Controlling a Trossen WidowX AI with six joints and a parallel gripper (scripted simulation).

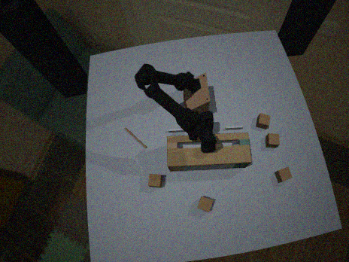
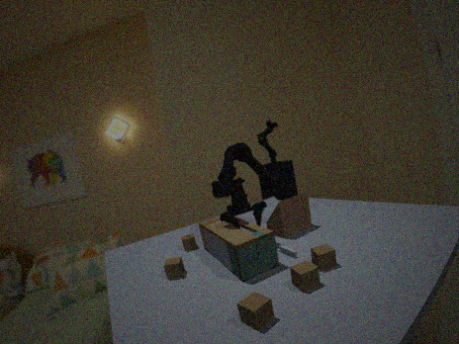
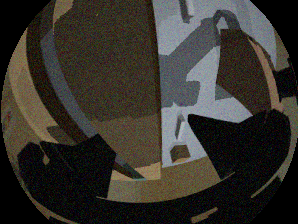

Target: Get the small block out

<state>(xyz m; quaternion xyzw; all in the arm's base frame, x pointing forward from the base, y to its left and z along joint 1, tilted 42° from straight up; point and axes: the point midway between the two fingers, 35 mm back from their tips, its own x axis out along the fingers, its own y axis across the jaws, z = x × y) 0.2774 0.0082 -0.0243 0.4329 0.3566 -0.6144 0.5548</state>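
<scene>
Now: gripper tip 50 mm short of the tan block and 20 mm to the right of it. Also, from my gripper tip: thin stick: 390 mm to the right, 90 mm behind, 80 mm below; then tan box: 30 mm below, 30 mm ahead, 20 mm to the right.
</scene>
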